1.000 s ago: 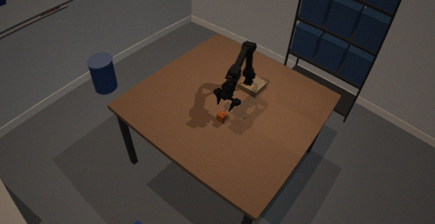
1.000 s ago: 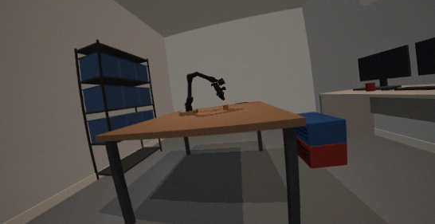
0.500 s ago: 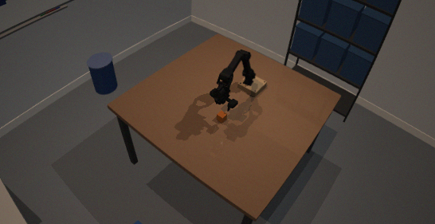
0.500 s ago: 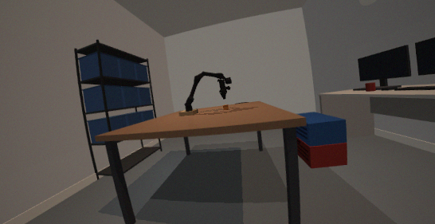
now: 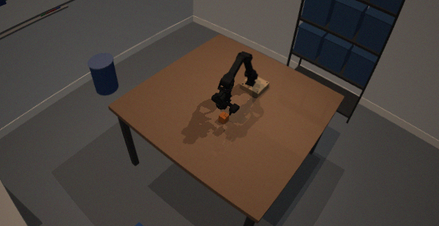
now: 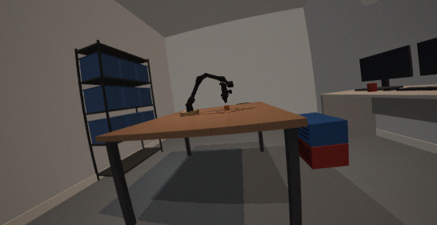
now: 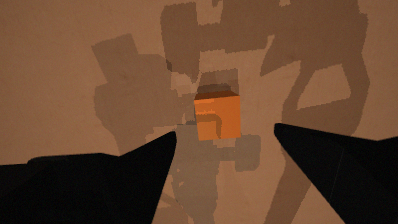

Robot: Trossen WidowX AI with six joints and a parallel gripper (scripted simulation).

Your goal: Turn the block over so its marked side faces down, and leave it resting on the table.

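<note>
Right now my gripper tip is 60 mm above the block and 10 mm past it.
</note>
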